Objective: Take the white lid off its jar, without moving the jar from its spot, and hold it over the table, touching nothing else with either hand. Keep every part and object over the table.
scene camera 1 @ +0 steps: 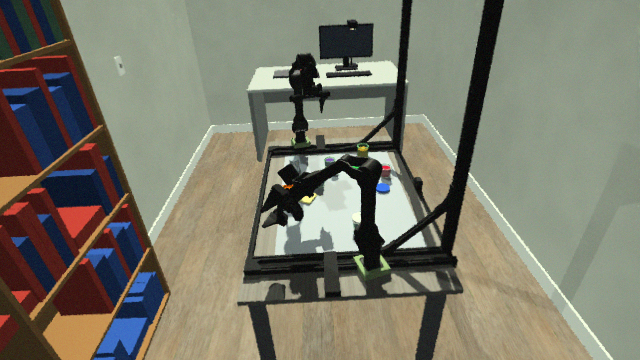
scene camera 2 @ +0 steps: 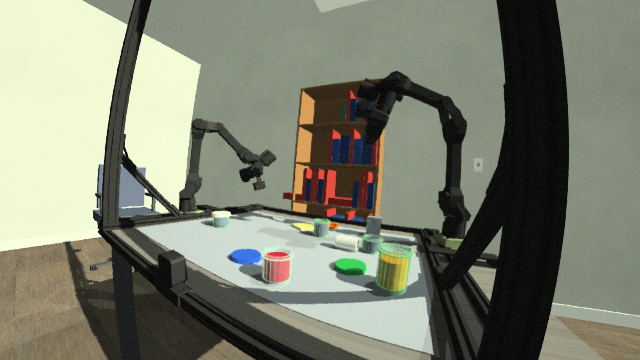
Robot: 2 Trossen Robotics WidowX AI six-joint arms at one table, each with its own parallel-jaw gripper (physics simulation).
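Frame: origin at the left arm's base, x right, y ahead, z up, level; centimetres.
Where they show: left gripper, fingertip midpoint: (scene camera 1: 261,219); right gripper, fingertip midpoint: (scene camera 1: 312,114) (scene camera 2: 365,147); left arm's base, origin of the base link: (scene camera 1: 371,262) (scene camera 2: 186,210); right arm's base, origin of the base link: (scene camera 1: 300,140) (scene camera 2: 453,236).
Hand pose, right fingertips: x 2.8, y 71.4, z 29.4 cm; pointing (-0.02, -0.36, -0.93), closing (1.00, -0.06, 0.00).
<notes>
Each offset is from my right fingertips to the top centre of the thing.
The white lid {dy -49.5, dx +2.9, dz -26.7 cm} (scene camera 2: 221,214) (scene camera 1: 356,216) sits on its small clear jar {dy -49.5, dx +2.9, dz -26.8 cm} (scene camera 2: 221,221), upright at the far left of the table in scene camera 2. In scene camera 1 the left arm partly hides the jar. My left gripper (scene camera 1: 268,213) (scene camera 2: 253,180) is open and empty, raised above the table near its left edge in scene camera 1, well away from the jar. My right gripper (scene camera 1: 322,103) (scene camera 2: 369,140) is open and empty, high up and far from the jar.
A red jar {dy -17.6, dx +31.4, dz -26.0 cm} (scene camera 2: 276,267) (scene camera 1: 385,171), yellow jar {dy +4.3, dx +29.1, dz -23.8 cm} (scene camera 2: 393,272) (scene camera 1: 362,150), blue lid {dy -27.6, dx +24.5, dz -30.7 cm} (scene camera 2: 246,256) (scene camera 1: 383,188) and green lid {dy -3.3, dx +22.1, dz -30.7 cm} (scene camera 2: 350,266) lie nearer scene camera 2. A white cylinder {dy -4.0, dx +9.2, dz -28.0 cm} (scene camera 2: 347,243), smaller jars and a yellow piece {dy -21.0, dx -11.6, dz -30.7 cm} (scene camera 2: 303,227) are farther back. A black frame (scene camera 1: 467,125) surrounds the table.
</notes>
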